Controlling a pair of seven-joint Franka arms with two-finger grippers.
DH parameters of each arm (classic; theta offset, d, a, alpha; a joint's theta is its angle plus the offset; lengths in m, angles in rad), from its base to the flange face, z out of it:
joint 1: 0 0.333 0 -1.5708
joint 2: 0 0 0 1.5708
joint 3: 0 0.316 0.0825 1.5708
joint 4: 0 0 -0.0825 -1.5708
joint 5: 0 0.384 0 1.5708
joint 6: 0 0 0.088 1.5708
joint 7: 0 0.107 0 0
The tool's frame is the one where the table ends.
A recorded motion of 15 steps. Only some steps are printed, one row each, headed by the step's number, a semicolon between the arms.
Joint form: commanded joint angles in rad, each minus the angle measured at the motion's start. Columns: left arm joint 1, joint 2, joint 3, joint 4, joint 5, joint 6, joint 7; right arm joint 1, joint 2, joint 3, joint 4, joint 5, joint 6, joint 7.
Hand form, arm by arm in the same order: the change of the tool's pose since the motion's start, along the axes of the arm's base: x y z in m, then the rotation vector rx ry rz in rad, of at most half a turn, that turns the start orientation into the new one. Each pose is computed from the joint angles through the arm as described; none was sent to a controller.
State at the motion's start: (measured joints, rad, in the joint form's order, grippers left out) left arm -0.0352 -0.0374 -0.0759 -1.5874 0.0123 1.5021 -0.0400; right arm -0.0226 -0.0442 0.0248 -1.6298 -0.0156 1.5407 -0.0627
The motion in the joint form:
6: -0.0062 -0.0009 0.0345 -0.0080 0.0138 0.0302 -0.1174; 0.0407 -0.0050 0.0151 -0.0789 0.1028 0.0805 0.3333
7: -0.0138 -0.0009 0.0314 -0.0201 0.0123 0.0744 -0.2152; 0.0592 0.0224 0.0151 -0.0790 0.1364 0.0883 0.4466
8: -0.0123 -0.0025 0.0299 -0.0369 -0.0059 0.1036 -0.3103; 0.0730 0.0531 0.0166 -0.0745 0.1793 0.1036 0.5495
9: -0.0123 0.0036 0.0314 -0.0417 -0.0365 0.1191 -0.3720; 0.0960 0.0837 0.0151 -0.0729 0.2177 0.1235 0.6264
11: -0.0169 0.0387 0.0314 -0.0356 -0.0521 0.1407 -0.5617; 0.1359 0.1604 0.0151 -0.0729 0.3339 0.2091 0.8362
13: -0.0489 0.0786 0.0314 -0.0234 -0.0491 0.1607 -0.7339; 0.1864 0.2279 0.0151 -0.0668 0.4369 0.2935 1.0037
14: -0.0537 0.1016 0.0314 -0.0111 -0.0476 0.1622 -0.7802; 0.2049 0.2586 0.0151 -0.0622 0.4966 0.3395 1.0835
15: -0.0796 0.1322 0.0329 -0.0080 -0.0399 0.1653 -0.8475; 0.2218 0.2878 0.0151 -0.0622 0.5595 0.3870 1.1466
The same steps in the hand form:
6: 0.0045 0.0167 -0.0006 0.0143 -0.0272 0.1452; 0.0023 0.0409 -0.0274 0.0865 0.0074 -0.2854
7: 0.0084 0.0102 -0.0025 0.0094 -0.0608 0.2314; 0.0090 0.0546 -0.0414 0.1089 0.0400 -0.3850
8: 0.0104 0.0081 -0.0070 -0.0101 -0.0717 0.3267; 0.0172 0.0675 -0.0544 0.1400 0.0700 -0.4799
9: 0.0135 0.0056 -0.0112 -0.0403 -0.0679 0.3918; 0.0245 0.0836 -0.0685 0.1661 0.0992 -0.5443
11: 0.0253 0.0008 -0.0257 -0.0509 -0.0529 0.5789; 0.0448 0.1174 -0.1036 0.2499 0.1667 -0.7535
13: 0.0365 -0.0179 -0.0407 -0.0428 -0.0428 0.7197; 0.0590 0.1553 -0.1320 0.3183 0.2322 -0.9186
14: 0.0428 -0.0211 -0.0480 -0.0366 -0.0339 0.7613; 0.0662 0.1703 -0.1435 0.3605 0.2675 -1.0104
15: 0.0487 -0.0353 -0.0641 -0.0158 -0.0148 0.8036; 0.0723 0.1837 -0.1563 0.4032 0.3062 -1.0925

